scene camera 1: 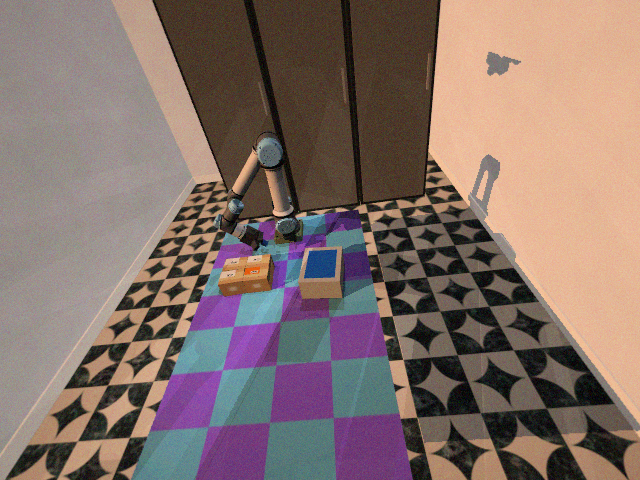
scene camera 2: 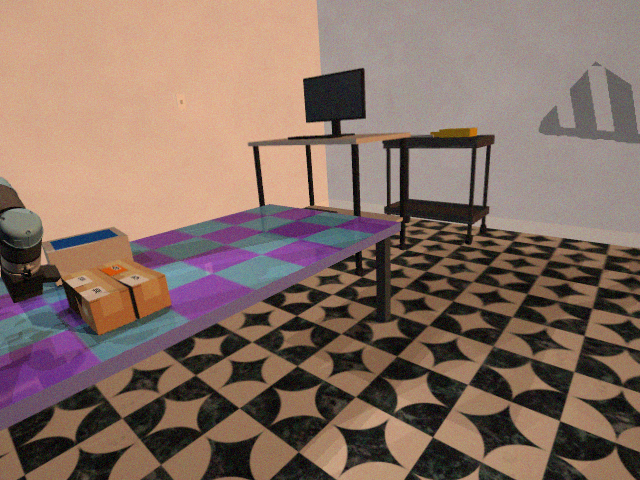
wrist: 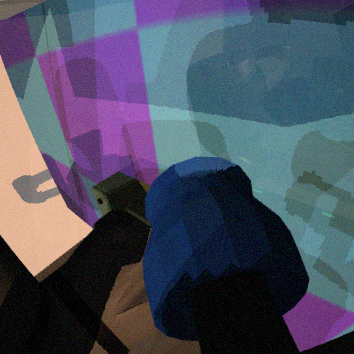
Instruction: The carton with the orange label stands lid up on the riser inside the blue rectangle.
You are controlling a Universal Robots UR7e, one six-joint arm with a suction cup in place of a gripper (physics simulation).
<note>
My suction cup point(wrist: 205, 223) carries nothing. A riser point(scene camera 2: 71, 254) rests on the table.
The riser is seen too in scene camera 1 point(scene camera 1: 322, 271).
</note>
